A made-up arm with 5 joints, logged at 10 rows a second.
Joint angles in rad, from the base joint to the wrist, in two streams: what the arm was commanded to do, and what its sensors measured. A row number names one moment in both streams.
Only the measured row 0 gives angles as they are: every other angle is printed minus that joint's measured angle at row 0.
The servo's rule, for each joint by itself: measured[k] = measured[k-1] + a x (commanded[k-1-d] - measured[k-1]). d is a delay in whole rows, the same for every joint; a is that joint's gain. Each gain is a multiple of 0.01, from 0.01 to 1. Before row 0 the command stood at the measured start. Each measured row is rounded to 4 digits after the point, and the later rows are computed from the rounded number. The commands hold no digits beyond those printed.
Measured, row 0:
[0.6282 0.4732 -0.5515 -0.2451 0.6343]
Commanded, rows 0 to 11:
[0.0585 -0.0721 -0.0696 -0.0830 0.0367]
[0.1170 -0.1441 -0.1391 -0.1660 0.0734]
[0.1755 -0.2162 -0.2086 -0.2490 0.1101]
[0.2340 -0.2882 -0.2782 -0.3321 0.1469]
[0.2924 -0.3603 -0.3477 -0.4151 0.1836]
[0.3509 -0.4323 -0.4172 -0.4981 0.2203]
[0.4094 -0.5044 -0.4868 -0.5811 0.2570]
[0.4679 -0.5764 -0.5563 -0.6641 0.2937]
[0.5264 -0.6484 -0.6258 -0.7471 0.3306]
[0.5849 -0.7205 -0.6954 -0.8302 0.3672]
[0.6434 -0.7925 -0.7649 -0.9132 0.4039]
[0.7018 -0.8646 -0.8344 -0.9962 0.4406]
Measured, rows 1 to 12:
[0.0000 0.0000 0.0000 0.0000 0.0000]
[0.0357 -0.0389 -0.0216 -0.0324 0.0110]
[0.0853 -0.0957 -0.0580 -0.0845 0.0297]
[0.1403 -0.1608 -0.1047 -0.1487 0.0538]
[0.1975 -0.2296 -0.1585 -0.2202 0.0817]
[0.2554 -0.3002 -0.2172 -0.2962 0.1123]
[0.3137 -0.3715 -0.2792 -0.3749 0.1447]
[0.3721 -0.4433 -0.3436 -0.4553 0.1784]
[0.4305 -0.5152 -0.4095 -0.5367 0.2130]
[0.4890 -0.5871 -0.4766 -0.6188 0.2483]
[0.5475 -0.6591 -0.5444 -0.7012 0.2840]
[0.6060 -0.7311 -0.6128 -0.7839 0.3200]
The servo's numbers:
d 1
a 0.61 0.54 0.31 0.39 0.30

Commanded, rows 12 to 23:
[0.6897 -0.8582 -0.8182 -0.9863 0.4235]
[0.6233 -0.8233 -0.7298 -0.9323 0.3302]
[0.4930 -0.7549 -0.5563 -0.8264 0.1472]
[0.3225 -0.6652 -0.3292 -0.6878 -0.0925]
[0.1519 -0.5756 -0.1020 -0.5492 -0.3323]
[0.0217 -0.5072 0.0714 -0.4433 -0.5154]
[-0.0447 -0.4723 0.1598 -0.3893 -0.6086]
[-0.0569 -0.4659 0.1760 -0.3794 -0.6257]
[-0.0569 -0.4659 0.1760 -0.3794 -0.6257]
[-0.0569 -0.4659 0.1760 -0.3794 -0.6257]
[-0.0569 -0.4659 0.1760 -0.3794 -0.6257]
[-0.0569 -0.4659 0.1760 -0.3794 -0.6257]
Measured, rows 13 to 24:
[0.6644 -0.8032 -0.6815 -0.8667 0.3562]
[0.6798 -0.8329 -0.7239 -0.9133 0.3764]
[0.6453 -0.8277 -0.7257 -0.9207 0.3625]
[0.5524 -0.7884 -0.6732 -0.8839 0.2979]
[0.4122 -0.7219 -0.5666 -0.8074 0.1808]
[0.2534 -0.6429 -0.4226 -0.7067 0.0269]
[0.1121 -0.5696 -0.2695 -0.6040 -0.1358]
[0.0165 -0.5171 -0.1364 -0.5203 -0.2776]
[-0.0283 -0.4895 -0.0396 -0.4653 -0.3820]
[-0.0457 -0.4768 0.0272 -0.4318 -0.4551]
[-0.0525 -0.4709 0.0733 -0.4114 -0.5063]
[-0.0552 -0.4682 0.1051 -0.3989 -0.5421]

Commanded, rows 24 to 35:
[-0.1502 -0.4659 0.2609 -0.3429 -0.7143]
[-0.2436 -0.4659 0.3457 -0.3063 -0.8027]
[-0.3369 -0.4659 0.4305 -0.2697 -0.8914]
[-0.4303 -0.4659 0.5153 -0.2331 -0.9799]
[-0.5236 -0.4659 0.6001 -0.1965 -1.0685]
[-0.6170 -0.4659 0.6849 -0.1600 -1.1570]
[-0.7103 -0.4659 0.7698 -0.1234 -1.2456]
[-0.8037 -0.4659 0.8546 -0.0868 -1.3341]
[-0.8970 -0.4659 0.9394 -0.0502 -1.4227]
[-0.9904 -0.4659 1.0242 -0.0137 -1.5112]
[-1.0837 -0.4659 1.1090 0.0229 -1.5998]
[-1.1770 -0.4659 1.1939 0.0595 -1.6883]
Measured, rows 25 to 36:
[-0.0562 -0.4670 0.1271 -0.3913 -0.5672]
[-0.1135 -0.4664 0.1686 -0.3724 -0.6113]
[-0.1929 -0.4661 0.2235 -0.3466 -0.6687]
[-0.2807 -0.4660 0.2877 -0.3166 -0.7355]
[-0.3720 -0.4659 0.3583 -0.2840 -0.8088]
[-0.4645 -0.4659 0.4333 -0.2499 -0.8867]
[-0.5575 -0.4659 0.5113 -0.2148 -0.9678]
[-0.6507 -0.4659 0.5914 -0.1792 -1.0511]
[-0.7440 -0.4659 0.6730 -0.1432 -1.1360]
[-0.8373 -0.4659 0.7556 -0.1069 -1.2220]
[-0.9307 -0.4659 0.8389 -0.0706 -1.3088]
[-1.0240 -0.4659 0.9226 -0.0341 -1.3961]

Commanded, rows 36 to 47:
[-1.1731 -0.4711 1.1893 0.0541 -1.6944]
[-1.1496 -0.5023 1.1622 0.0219 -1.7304]
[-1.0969 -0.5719 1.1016 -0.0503 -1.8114]
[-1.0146 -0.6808 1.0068 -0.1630 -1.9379]
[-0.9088 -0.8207 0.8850 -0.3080 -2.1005]
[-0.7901 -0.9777 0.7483 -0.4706 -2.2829]
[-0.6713 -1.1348 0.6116 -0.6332 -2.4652]
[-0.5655 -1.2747 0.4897 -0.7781 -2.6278]
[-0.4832 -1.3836 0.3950 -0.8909 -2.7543]
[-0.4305 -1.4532 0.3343 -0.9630 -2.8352]
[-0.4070 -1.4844 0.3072 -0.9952 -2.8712]
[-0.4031 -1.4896 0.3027 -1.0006 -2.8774]
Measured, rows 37 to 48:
[-1.1173 -0.4659 1.0067 0.0024 -1.4838]
[-1.1513 -0.4687 1.0633 0.0226 -1.5470]
[-1.1503 -0.4868 1.0940 0.0223 -1.6020]
[-1.1177 -0.5328 1.0964 -0.0060 -1.6648]
[-1.0548 -0.6127 1.0686 -0.0672 -1.7467]
[-0.9657 -0.7250 1.0117 -0.1611 -1.8528]
[-0.8586 -0.8615 0.9300 -0.2818 -1.9818]
[-0.7443 -1.0091 0.8313 -0.4188 -2.1268]
[-0.6352 -1.1525 0.7254 -0.5589 -2.2771]
[-0.5425 -1.2773 0.6230 -0.6884 -2.4203]
[-0.4742 -1.3723 0.5335 -0.7955 -2.5448]
[-0.4332 -1.4328 0.4633 -0.8734 -2.6427]

